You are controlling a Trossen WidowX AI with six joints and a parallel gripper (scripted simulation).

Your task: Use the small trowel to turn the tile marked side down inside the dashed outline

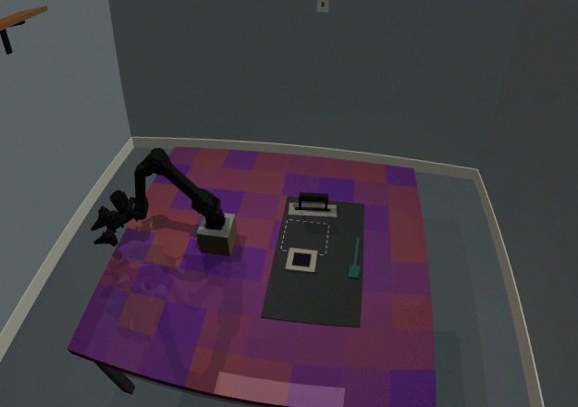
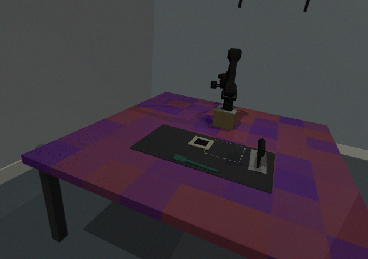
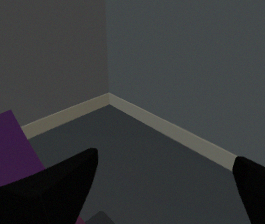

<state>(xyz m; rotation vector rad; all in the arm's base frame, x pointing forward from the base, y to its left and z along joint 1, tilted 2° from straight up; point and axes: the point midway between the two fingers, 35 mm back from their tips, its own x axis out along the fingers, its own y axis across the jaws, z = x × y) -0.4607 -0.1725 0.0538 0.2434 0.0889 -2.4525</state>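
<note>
Now: gripper tip 1030 mm short of the teal trowel, 170 mm to the right of it and 130 mm above it. Round my gripper tip: tan tile: 820 mm ahead, 150 mm to the left, 130 mm below; dark mat: 890 mm ahead, 190 mm to the left, 160 mm below.
</note>
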